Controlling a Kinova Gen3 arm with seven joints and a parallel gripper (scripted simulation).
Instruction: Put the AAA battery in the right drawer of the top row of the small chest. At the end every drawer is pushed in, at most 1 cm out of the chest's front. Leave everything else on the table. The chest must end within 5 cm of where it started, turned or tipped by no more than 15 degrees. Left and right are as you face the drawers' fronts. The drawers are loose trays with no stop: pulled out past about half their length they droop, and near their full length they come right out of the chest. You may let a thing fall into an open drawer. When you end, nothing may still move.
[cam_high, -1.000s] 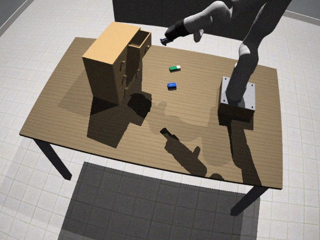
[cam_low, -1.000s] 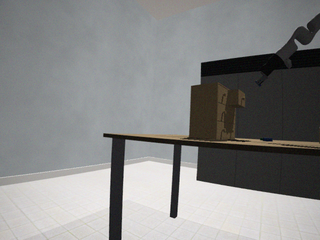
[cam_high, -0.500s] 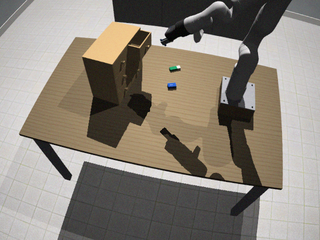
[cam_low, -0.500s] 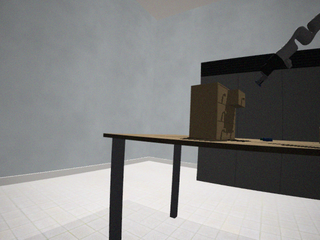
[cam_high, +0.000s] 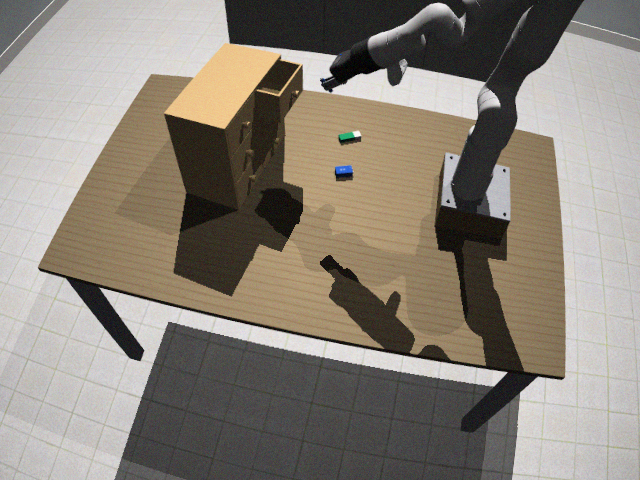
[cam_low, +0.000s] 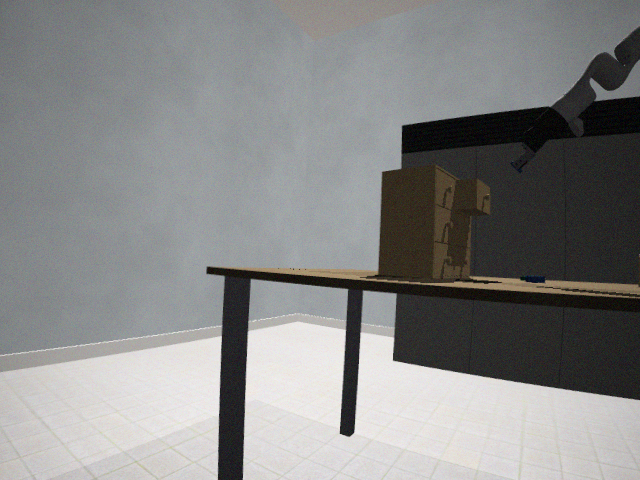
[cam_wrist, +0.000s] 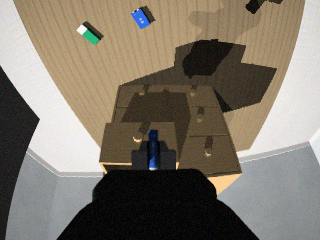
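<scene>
The AAA battery is 1 cm ahead of my hand and 1 cm below it. The rest, counted from my hand: blue block 5 cm behind, 2 cm to the right, 33 cm below; green-and-white block 5 cm behind, 16 cm to the right, 34 cm below.
</scene>
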